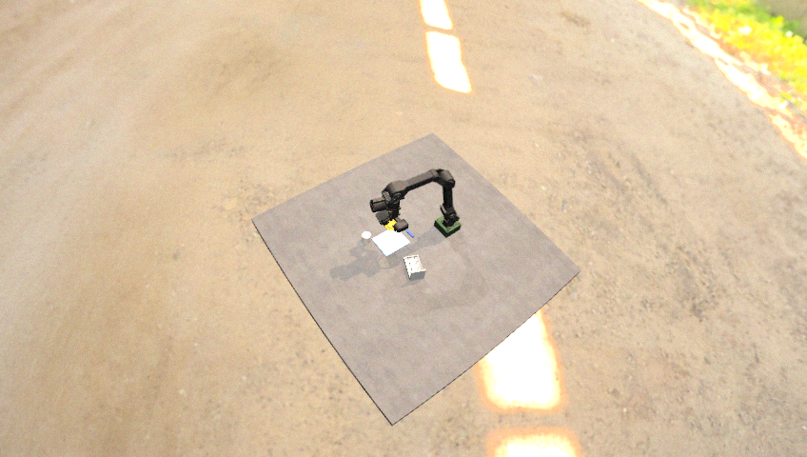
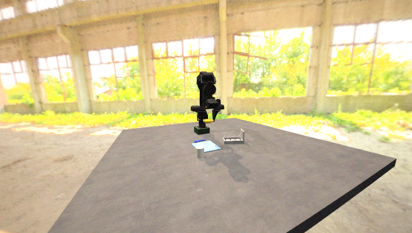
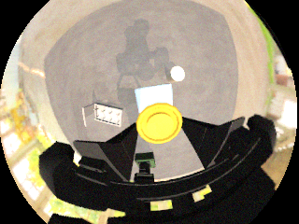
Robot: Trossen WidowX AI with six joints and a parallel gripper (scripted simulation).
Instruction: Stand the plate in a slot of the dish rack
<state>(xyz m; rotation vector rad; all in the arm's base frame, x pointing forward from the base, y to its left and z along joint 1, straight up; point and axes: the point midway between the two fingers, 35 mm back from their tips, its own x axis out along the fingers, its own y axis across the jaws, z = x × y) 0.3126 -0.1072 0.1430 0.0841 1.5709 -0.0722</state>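
Right now my gripper tip is 180 mm to the right of the grey dish rack and 130 mm above it. From my gripper tip the other things lie so: white cup 80 mm ahead, 90 mm to the right, 130 mm below; yellow plate 10 mm above; light blue mat 20 mm behind, 10 mm to the right, 150 mm below.
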